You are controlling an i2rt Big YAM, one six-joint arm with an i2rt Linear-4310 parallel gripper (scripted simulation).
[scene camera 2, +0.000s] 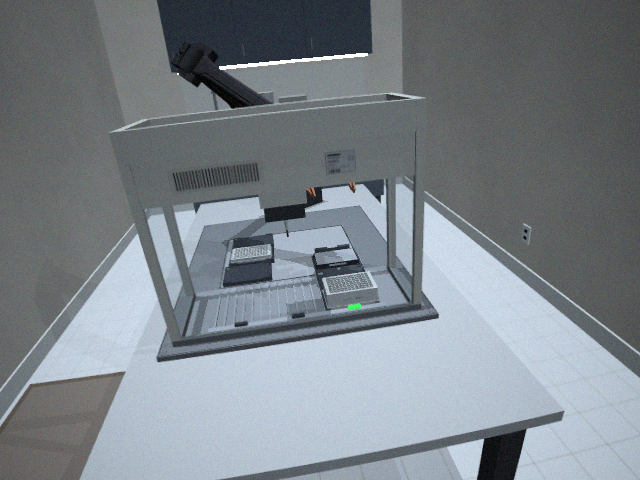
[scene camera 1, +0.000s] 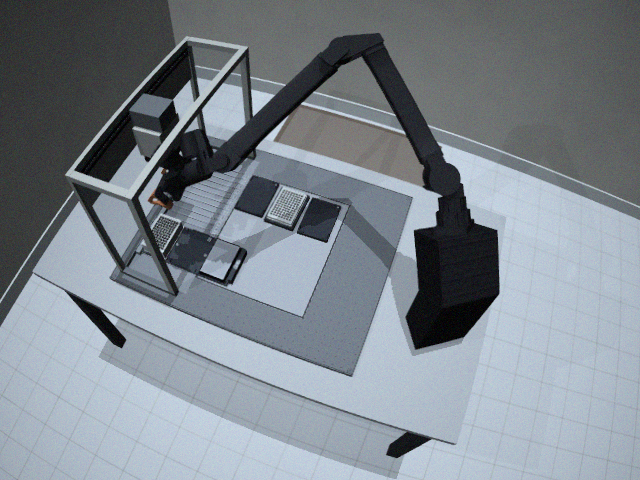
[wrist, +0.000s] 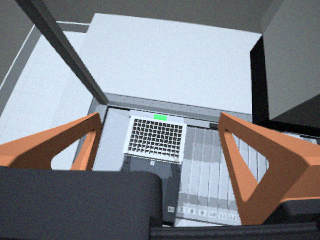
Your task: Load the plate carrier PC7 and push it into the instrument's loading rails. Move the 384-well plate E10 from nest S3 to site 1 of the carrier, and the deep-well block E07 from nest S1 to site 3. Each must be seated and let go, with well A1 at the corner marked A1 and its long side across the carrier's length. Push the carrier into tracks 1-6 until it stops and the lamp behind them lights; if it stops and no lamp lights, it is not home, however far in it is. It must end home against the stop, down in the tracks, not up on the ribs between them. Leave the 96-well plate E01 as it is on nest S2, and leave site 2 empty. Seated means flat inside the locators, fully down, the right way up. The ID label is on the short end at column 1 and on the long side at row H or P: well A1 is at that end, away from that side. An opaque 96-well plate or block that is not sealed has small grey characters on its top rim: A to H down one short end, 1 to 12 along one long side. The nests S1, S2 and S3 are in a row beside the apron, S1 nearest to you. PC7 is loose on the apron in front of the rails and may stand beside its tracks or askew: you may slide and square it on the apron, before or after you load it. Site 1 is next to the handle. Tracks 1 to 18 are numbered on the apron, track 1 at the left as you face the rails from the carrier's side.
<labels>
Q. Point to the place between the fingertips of my gripper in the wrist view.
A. At 159, 119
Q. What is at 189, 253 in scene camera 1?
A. A dark carrier PC7.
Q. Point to a dark carrier PC7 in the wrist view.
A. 170, 173
</labels>
